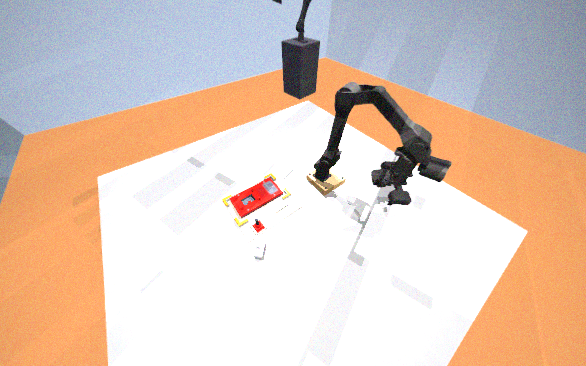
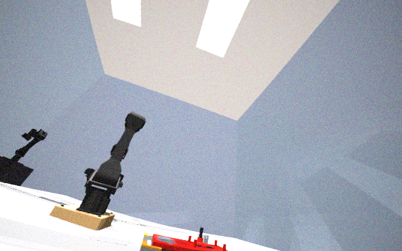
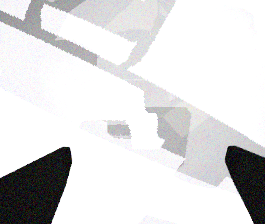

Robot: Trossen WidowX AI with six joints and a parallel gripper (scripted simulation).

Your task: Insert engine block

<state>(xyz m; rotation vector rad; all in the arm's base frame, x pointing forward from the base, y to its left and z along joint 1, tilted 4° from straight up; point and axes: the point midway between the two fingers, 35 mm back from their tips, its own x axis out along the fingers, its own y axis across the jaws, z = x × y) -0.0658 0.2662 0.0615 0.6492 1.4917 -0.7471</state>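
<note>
Now: gripper tip 49 cm short of the engine block, 20 cm to the left of it and 4 cm above it.
</note>
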